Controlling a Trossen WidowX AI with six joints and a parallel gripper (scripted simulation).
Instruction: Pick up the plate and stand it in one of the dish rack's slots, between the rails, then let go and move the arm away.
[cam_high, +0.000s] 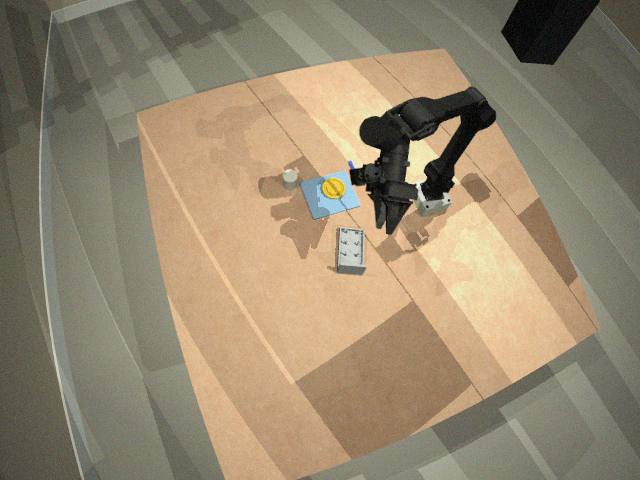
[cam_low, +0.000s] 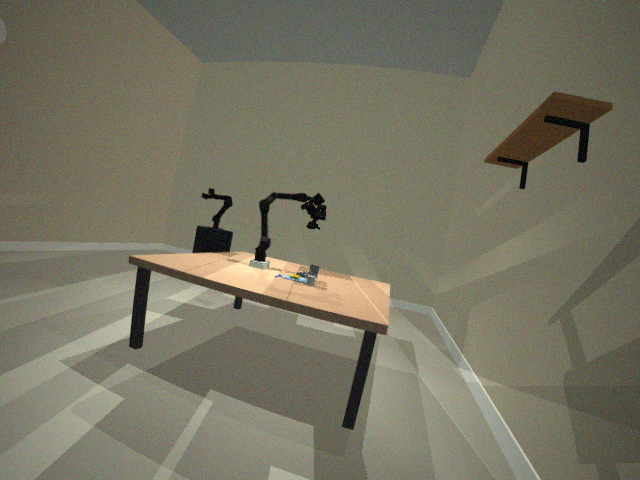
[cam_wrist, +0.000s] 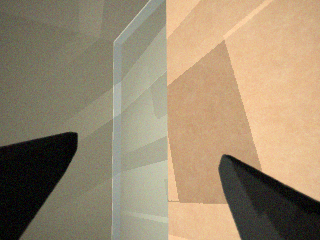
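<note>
My gripper tip is now 1 cm short of the yellow plate, 28 cm to the left of it and 34 cm above it. From my gripper tip the other things lie so: grey dish rack 8 cm to the right, 33 cm below; white cup 13 cm ahead, 33 cm to the right, 33 cm below.
</note>
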